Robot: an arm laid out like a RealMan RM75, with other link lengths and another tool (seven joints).
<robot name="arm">
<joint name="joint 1" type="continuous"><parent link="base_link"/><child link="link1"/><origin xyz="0 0 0.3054"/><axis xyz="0 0 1"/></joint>
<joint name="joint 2" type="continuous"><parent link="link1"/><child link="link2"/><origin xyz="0 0 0" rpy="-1.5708 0 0"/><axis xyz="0 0 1"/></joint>
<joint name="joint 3" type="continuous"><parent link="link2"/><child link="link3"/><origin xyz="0 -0.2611 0" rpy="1.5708 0 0"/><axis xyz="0 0 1"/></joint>
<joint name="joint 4" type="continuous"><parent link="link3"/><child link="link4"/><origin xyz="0 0 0" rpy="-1.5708 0 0"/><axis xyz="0 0 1"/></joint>
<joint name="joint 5" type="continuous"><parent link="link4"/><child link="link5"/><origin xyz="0 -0.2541 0" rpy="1.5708 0 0"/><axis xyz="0 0 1"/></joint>
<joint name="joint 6" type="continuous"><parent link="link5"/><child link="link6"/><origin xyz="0 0 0" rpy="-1.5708 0 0"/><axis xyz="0 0 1"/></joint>
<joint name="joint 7" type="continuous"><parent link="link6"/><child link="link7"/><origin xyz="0 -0.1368 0" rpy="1.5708 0 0"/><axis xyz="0 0 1"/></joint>
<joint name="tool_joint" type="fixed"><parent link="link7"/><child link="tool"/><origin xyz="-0.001 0.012 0.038" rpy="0 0.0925 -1.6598"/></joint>
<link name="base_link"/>
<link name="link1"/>
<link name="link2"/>
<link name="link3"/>
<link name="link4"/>
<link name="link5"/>
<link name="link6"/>
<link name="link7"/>
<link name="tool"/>
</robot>
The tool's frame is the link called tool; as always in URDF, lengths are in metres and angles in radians. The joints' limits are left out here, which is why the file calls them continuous.
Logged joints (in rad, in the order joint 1, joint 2, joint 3, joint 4, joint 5, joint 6, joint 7), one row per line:
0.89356 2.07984 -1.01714 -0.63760 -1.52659 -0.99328 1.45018
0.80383 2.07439 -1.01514 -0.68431 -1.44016 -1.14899 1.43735
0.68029 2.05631 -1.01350 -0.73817 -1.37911 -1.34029 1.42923
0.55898 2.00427 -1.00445 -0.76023 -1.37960 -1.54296 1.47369
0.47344 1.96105 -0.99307 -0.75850 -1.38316 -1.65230 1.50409
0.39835 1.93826 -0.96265 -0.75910 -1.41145 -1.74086 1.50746
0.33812 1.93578 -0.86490 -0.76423 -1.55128 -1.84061 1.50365
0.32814 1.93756 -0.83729 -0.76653 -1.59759 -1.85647 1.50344
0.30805 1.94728 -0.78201 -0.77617 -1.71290 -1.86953 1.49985
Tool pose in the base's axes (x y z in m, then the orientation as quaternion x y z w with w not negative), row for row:
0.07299 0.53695 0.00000 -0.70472 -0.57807 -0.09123 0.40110
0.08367 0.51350 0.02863 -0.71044 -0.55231 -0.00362 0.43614
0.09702 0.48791 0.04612 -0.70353 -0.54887 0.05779 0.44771
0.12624 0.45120 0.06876 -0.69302 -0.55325 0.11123 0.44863
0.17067 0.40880 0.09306 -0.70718 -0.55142 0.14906 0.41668
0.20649 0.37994 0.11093 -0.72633 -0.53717 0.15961 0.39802
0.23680 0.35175 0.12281 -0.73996 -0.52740 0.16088 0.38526
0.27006 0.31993 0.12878 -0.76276 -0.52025 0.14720 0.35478
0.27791 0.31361 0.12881 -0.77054 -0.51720 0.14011 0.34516
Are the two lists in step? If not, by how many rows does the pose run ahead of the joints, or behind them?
The pose runs 1 row behind the joints: the pose in row i belongs to the joints in row i - 1.
